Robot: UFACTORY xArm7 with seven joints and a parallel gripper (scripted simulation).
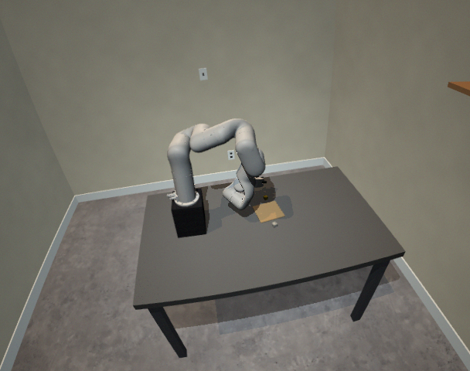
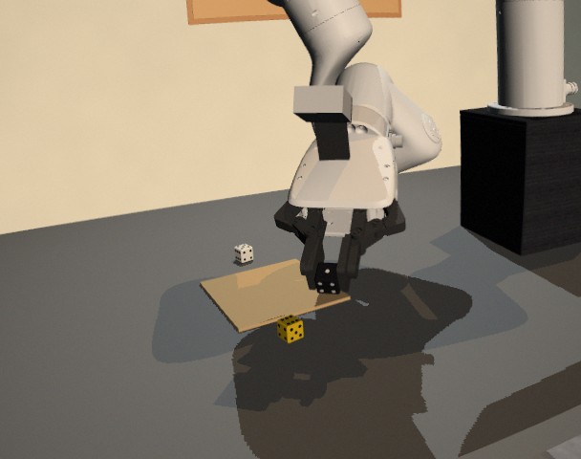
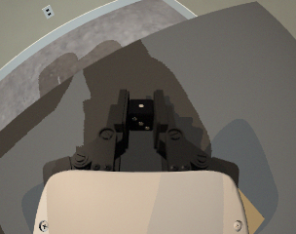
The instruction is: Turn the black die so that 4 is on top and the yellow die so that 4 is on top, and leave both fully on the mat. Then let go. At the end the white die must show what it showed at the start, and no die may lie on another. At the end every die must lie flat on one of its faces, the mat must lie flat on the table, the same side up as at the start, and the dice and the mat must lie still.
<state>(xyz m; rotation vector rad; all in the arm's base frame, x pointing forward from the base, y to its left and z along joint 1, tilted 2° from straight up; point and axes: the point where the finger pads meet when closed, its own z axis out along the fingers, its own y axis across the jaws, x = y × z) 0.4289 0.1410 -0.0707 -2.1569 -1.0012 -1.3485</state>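
Now: the yellow die 90 mm below my hand, 60 mm to the right of it and 10 mm ahead of it. The rest, counted from my hand: tan mat: 170 mm to the right, 100 mm below, 10 mm behind; black die: 10 mm to the left, 10 mm below, 10 mm ahead; white die: 290 mm to the right, 90 mm below, 20 mm behind.
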